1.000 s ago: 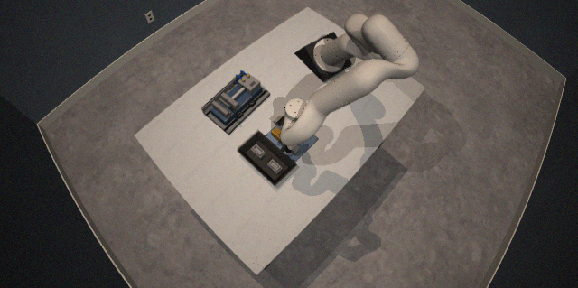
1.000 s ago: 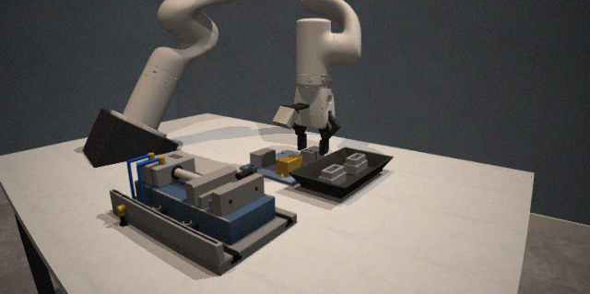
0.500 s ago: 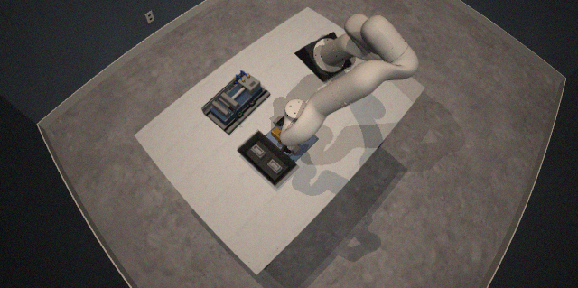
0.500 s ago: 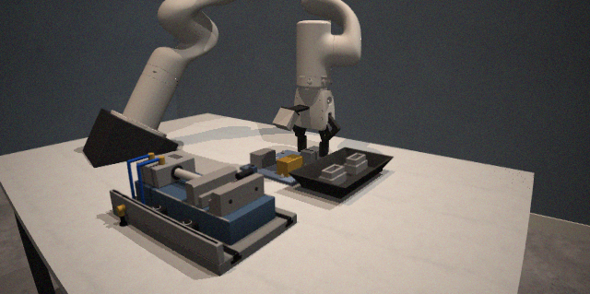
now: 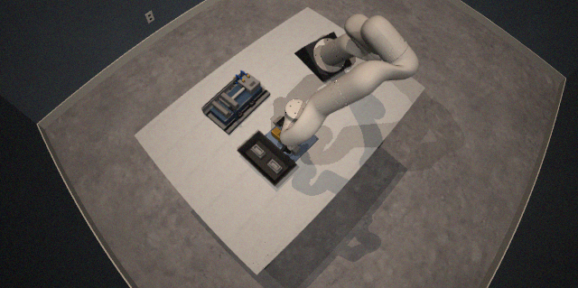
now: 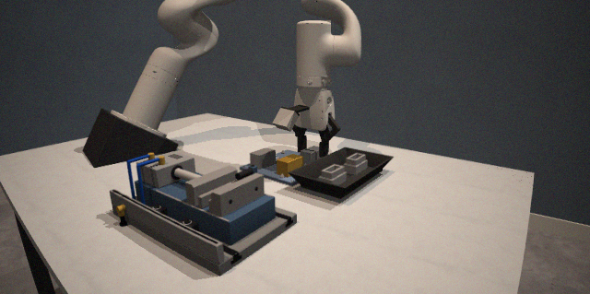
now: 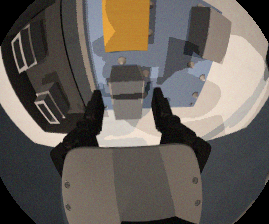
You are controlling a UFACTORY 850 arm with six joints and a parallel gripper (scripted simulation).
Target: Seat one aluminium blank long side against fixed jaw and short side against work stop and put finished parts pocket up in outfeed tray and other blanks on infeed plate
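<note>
Right now my hand is 9 cm to the left of the brass blank, 2 cm above it and 1 cm past it. The rest, counted from my hand: grey rail: 46 cm to the right, 5 cm behind, 1 cm below; then vise: 36 cm to the right, 4 cm behind, 1 cm below.
</note>
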